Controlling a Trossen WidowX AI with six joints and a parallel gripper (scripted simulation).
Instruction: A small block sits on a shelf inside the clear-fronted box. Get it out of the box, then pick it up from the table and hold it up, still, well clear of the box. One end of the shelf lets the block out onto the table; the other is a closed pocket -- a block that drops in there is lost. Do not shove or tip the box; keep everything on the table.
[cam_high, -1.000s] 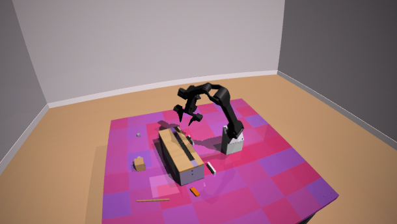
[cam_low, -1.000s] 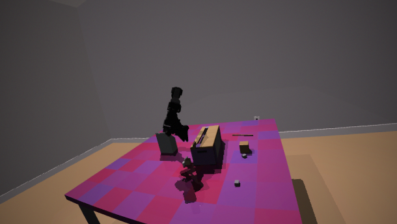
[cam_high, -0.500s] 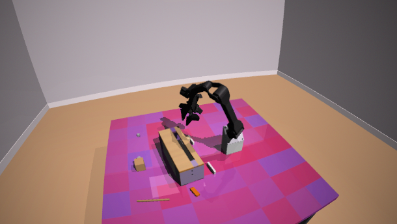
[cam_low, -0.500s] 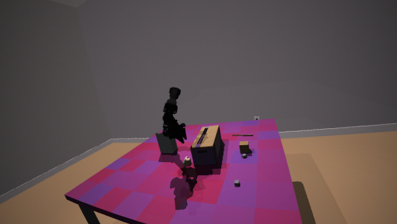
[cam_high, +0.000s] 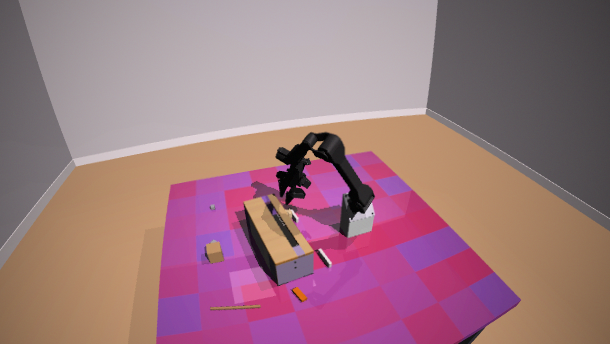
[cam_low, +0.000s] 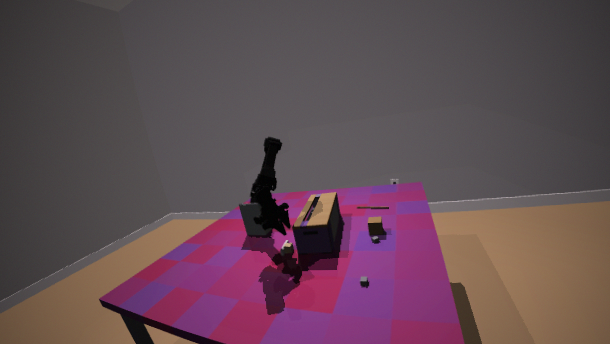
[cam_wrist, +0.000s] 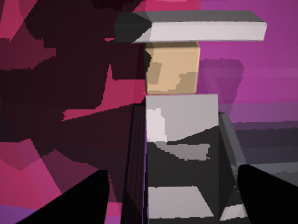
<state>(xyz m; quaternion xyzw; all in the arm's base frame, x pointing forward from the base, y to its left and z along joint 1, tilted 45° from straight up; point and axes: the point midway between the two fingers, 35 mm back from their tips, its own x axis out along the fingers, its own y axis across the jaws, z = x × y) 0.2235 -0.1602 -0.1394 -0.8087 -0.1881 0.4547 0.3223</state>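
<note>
Now: the small tan block 1 cm behind my gripper tip and 8 cm below it. From my gripper tip the other things lie so: thin stick (35 cm ahead, 39 cm to the left, 9 cm below); then orange piece (12 cm ahead, 43 cm to the left, 9 cm below).
</note>
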